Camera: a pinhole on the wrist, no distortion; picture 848 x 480 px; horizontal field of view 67.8 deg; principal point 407.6 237.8 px. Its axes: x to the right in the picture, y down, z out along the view. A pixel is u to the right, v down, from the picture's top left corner.
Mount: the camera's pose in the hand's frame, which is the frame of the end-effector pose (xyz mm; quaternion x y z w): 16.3 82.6 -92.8 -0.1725 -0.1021 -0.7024 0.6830
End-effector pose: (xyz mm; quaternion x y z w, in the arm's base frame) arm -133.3 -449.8 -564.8 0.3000 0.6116 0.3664 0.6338
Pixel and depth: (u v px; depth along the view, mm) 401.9 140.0 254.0
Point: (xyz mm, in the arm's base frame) -8.3 -336.5 -404.8
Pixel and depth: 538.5 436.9 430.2
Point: 171.0 -179.2 -519.7
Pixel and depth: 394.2 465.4 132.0
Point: -124.5 -310.6 -495.8
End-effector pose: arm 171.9 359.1 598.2 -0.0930 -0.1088 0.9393 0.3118
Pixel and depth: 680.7 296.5 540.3
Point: -80.3 306.4 1036.0
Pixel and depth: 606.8 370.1 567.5
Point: -168.8 305.0 1011.1
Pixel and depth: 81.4 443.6 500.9
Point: -357.9 68.4 684.6
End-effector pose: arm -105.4 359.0 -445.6 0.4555 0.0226 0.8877 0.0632
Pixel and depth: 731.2 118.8 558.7
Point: 348.9 311.0 -153.6
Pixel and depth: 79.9 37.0 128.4
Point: -114.2 164.5 -433.0
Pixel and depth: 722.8 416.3 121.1
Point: -116.6 296.2 -365.9
